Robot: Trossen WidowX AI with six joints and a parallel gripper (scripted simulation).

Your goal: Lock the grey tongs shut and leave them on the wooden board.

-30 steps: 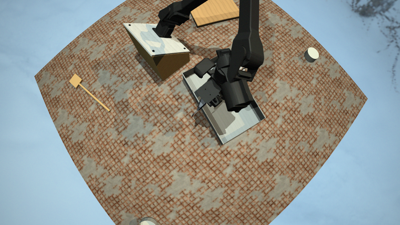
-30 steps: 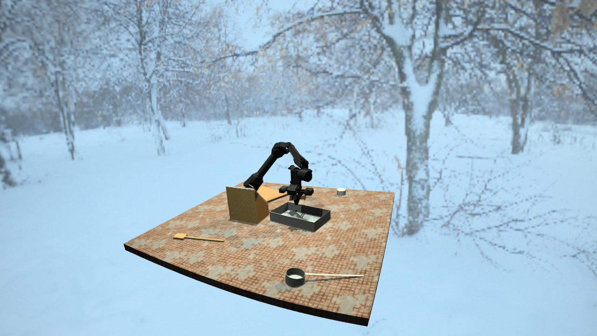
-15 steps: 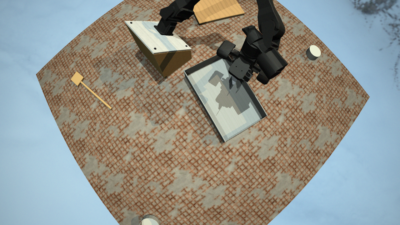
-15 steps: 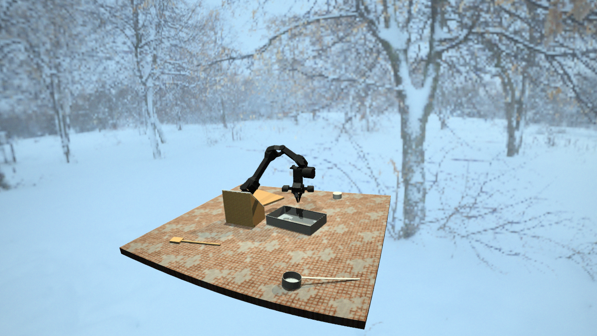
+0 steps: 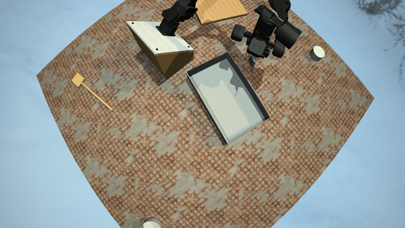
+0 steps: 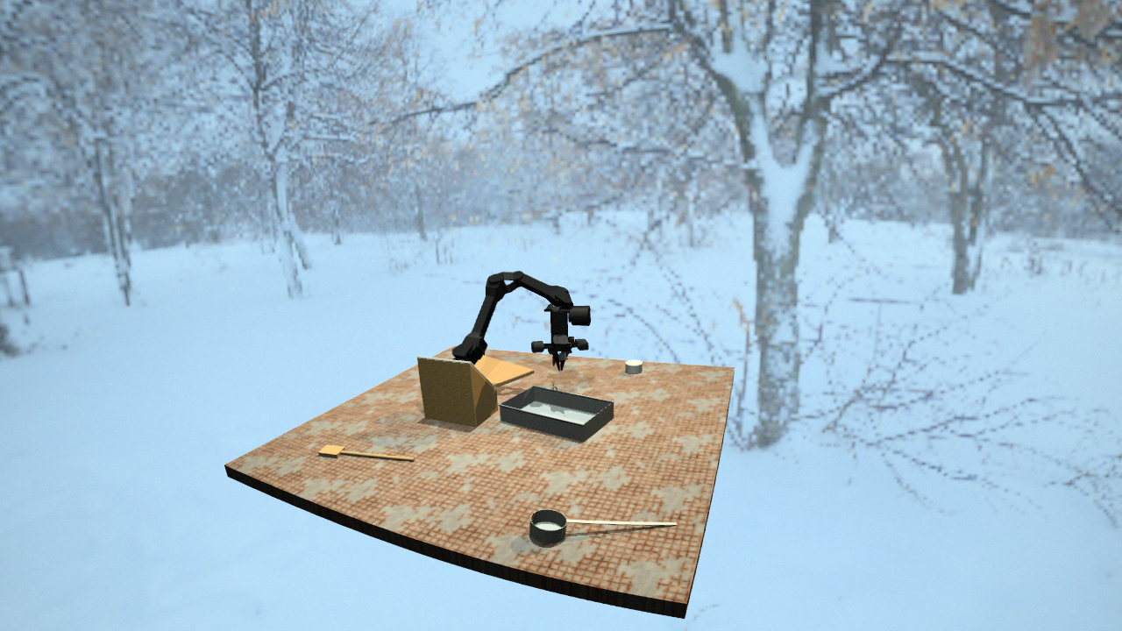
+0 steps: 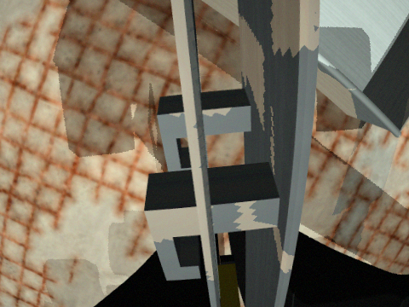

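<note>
Now: gripper tip 420 mm past the wooden board, 130 mm to the right of it and 90 mm above it. The rest, counted from my gripper tip: small white cylinder: 340 mm to the left, 150 mm ahead, 80 mm below; then yellow piece: 50 mm above, 10 mm ahead; then grey roasting tin: 160 mm to the right, 70 mm below, 60 mm ahead.
</note>
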